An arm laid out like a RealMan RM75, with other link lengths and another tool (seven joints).
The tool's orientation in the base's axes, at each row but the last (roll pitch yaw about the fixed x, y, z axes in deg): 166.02, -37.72, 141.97; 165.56, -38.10, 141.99; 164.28, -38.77, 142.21; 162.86, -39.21, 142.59; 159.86, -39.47, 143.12; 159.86, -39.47, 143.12; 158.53, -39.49, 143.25
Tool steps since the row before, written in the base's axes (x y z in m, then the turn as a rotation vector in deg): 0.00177, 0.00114, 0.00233, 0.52, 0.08, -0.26; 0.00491, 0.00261, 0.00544, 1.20, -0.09, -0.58; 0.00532, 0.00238, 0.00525, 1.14, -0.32, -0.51; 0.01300, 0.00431, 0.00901, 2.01, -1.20, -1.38; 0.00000, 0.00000, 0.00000, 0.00, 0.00, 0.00; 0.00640, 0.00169, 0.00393, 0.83, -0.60, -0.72; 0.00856, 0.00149, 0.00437, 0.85, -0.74, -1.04
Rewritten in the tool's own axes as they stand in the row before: 0.00088, 0.00248, -0.00172, -0.44, 0.38, 0.08; 0.00158, 0.00633, -0.00423, -1.15, 0.69, 0.01; 0.00115, 0.00652, -0.00420, -1.17, 0.51, -0.16; -0.00028, 0.01431, -0.00799, -2.67, 0.37, -0.30; 0.00000, 0.00000, 0.00000, 0.00, 0.00, 0.00; -0.00067, 0.00682, -0.00351, -1.25, 0.05, -0.08; -0.00183, 0.00850, -0.00436, -1.53, -0.11, 0.05
